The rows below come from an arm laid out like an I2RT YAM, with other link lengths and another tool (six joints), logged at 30 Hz.
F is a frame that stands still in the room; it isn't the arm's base.
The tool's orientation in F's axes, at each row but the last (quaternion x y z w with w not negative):
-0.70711, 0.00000, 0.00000, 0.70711
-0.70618, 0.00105, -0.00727, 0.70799
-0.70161, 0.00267, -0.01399, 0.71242
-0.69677, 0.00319, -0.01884, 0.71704
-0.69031, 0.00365, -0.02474, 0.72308
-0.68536, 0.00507, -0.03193, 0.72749
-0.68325, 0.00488, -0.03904, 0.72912
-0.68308, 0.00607, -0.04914, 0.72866
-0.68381, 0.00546, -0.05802, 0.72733
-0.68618, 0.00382, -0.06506, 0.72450
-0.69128, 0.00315, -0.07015, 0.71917
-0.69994, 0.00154, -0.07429, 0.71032
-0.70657, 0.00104, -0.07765, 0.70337
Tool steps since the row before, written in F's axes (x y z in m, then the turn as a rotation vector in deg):
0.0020, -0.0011, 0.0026, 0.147, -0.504, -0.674
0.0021, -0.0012, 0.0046, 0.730, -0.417, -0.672
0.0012, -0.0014, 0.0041, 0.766, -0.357, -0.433
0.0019, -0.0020, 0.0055, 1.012, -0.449, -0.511
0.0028, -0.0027, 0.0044, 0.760, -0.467, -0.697
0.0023, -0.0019, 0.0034, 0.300, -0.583, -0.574
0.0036, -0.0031, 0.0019, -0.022, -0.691, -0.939
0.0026, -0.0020, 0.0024, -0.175, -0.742, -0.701
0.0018, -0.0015, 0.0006, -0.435, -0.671, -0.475
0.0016, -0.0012, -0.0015, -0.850, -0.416, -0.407
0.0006, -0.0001, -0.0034, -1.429, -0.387, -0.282
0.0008, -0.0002, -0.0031, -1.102, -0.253, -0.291
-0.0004, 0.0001, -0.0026, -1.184, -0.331, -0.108
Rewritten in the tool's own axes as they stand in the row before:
0.0020, -0.0026, -0.0011, 0.147, 0.674, -0.504
0.0022, -0.0046, -0.0012, 0.729, 0.677, -0.410
0.0013, -0.0041, -0.0013, 0.767, 0.440, -0.346
0.0021, -0.0055, -0.0018, 1.014, 0.521, -0.432
0.0030, -0.0044, -0.0024, 0.758, 0.698, -0.469
0.0025, -0.0034, -0.0016, 0.310, 0.550, -0.601
0.0039, -0.0019, -0.0027, -0.021, 0.891, -0.752
0.0029, -0.0023, -0.0016, -0.156, 0.641, -0.798
0.0020, -0.0005, -0.0013, -0.404, 0.400, -0.736
0.0016, 0.0016, -0.0011, -0.835, 0.308, -0.518
0.0003, 0.0034, -0.0002, -1.400, 0.129, -0.542
0.0005, 0.0032, -0.0002, -1.092, 0.173, -0.374
-0.0007, 0.0025, 0.0001, -1.145, -0.017, -0.461

